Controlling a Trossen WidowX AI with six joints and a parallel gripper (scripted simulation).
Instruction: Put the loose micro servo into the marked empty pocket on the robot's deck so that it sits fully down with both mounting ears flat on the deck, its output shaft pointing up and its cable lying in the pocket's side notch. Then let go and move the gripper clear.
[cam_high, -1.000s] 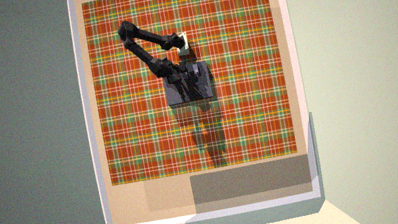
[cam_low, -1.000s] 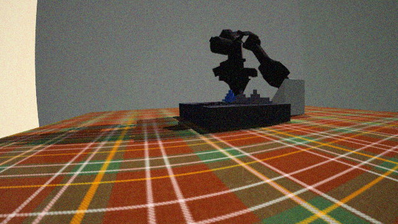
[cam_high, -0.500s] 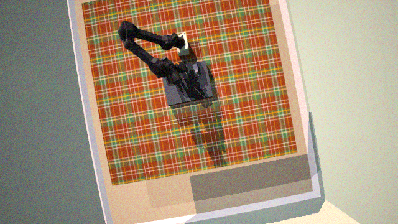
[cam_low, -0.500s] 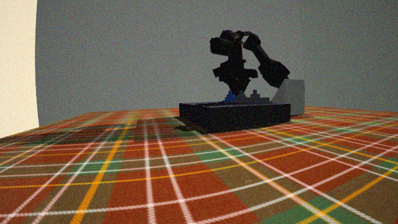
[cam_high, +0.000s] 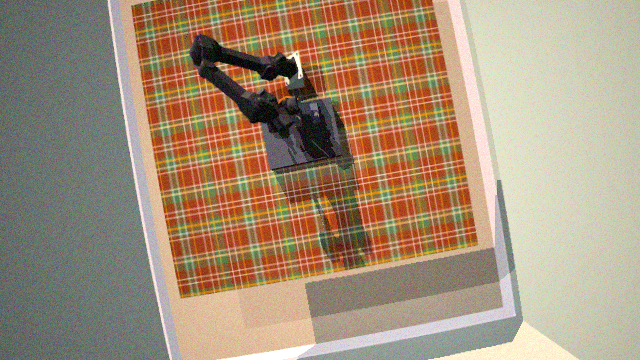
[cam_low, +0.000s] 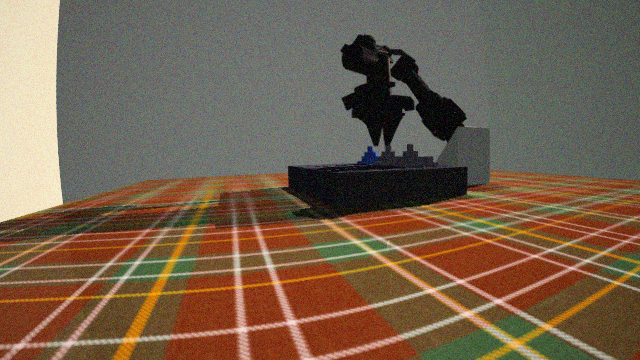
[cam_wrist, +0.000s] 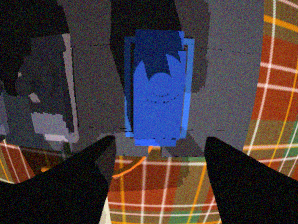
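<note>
My gripper tip is 130 mm short of the dark grey robot deck, 60 mm to the right of it and 60 mm above it.
</note>
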